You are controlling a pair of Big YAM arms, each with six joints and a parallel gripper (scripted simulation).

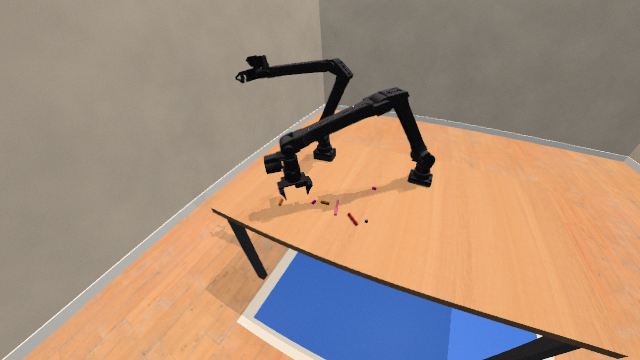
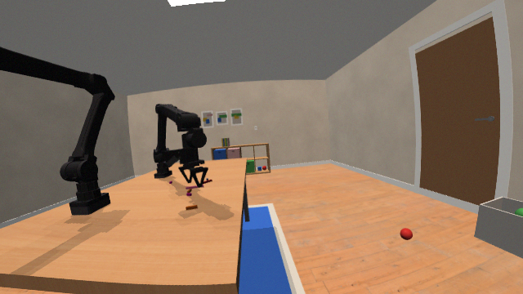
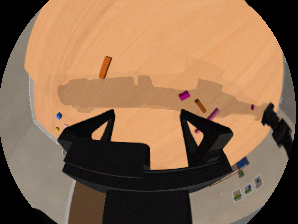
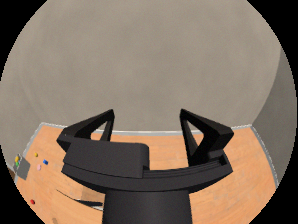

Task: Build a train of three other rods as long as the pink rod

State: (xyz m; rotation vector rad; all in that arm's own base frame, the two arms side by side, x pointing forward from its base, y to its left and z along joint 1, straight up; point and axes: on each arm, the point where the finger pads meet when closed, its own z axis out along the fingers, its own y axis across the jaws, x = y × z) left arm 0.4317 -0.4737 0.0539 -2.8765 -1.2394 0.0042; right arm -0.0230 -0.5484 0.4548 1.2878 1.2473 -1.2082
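Right now my left hand is 5 cm past the tiny blue rod, 31 cm to the right of it and 6 cm above it. Round my left hand: red rod 3 cm behind, 25 cm to the left, 6 cm below; then pink rod 7 cm behind, 16 cm to the left, 6 cm below.
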